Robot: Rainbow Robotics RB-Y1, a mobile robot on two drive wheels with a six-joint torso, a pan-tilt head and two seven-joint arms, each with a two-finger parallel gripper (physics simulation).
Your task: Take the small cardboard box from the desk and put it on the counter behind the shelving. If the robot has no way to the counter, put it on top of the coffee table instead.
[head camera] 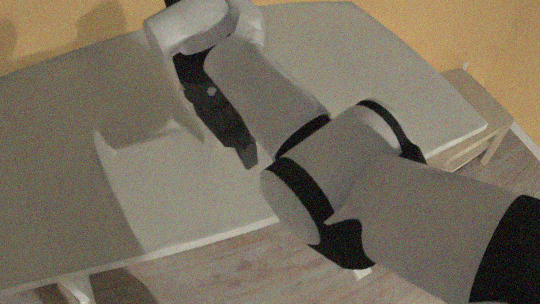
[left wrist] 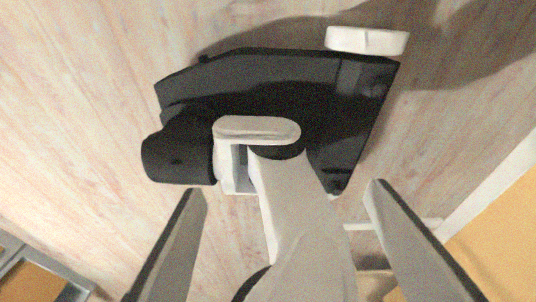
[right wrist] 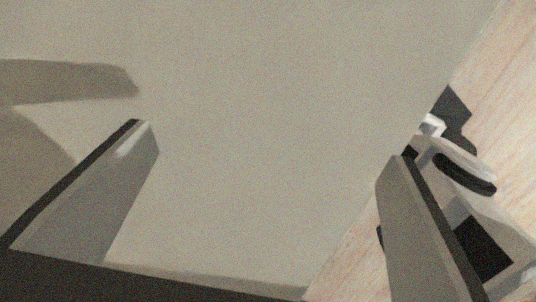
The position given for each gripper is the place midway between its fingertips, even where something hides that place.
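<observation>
The robot's left gripper [left wrist: 284,193] is in view, as is the right gripper [head camera: 232,145], and the right wrist view shows the right gripper [right wrist: 266,153] as well. A grey desk [head camera: 113,167] is also part of the scene, and the right wrist view includes the desk [right wrist: 272,130] too.
</observation>
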